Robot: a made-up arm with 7 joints.
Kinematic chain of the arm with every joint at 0, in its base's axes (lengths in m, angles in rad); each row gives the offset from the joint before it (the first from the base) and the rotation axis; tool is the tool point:
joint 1: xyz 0 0 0 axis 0 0.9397 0.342
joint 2: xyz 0 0 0 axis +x
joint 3: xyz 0 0 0 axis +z
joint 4: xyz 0.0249 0 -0.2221 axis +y
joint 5: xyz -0.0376 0 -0.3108 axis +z
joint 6: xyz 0 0 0 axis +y
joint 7: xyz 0 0 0 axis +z
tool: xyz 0 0 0
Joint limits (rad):
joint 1: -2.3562..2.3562
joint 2: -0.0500..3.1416
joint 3: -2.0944..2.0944
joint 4: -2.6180..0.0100
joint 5: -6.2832..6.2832
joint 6: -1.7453..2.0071
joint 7: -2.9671..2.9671
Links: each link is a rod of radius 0.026 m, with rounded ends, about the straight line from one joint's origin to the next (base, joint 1, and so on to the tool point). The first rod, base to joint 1, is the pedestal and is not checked.
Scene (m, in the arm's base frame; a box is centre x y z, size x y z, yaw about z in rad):
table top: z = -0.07
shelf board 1: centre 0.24 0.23 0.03 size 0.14 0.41 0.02 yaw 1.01
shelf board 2: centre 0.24 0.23 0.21 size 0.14 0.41 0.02 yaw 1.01
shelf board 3: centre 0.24 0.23 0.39 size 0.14 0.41 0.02 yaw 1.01
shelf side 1: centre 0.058 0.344 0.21 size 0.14 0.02 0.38 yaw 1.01
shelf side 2: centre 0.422 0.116 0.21 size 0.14 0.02 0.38 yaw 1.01
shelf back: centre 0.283 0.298 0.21 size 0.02 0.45 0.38 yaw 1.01
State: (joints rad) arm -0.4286 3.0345 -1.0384 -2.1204 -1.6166 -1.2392 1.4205
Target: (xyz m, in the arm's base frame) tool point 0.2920 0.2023 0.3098
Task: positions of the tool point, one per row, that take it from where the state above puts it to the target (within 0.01 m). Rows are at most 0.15 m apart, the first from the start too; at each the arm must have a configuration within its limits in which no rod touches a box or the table.
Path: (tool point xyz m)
1: 0.2053 0.1771 0.1410
2: 0.2294 0.0942 0.1463
3: 0.2303 0.0118 0.1403
4: 0.2112 -0.0619 0.1221
5: 0.1774 -0.1198 0.0927
6: 0.1354 -0.1574 0.0550
7: 0.1809 -0.1381 0.1254
8: 0.2158 -0.0865 0.1954
9: 0.2290 -0.0105 0.2582
10: 0.2133 0.0771 0.3098
11: 0.2445 0.1233 0.3139
12: 0.2702 0.1662 0.3132
13: 0.2920 0.2023 0.3098

